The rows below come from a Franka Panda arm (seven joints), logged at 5 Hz.
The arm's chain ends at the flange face. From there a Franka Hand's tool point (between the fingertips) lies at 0.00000 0.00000 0.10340 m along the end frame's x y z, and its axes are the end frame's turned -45 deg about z.
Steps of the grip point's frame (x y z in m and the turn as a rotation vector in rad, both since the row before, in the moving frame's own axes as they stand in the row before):
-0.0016 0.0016 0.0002 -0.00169 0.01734 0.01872
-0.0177 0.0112 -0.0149 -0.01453 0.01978 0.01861
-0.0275 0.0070 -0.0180 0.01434 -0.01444 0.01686
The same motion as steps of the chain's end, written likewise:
-0.0014 0.0034 0.0002 0.01107 0.01346 0.01872
-0.0071 0.0208 -0.0149 0.00371 0.02426 0.01861
-0.0124 0.0244 -0.0180 -0.00007 -0.02035 0.01686

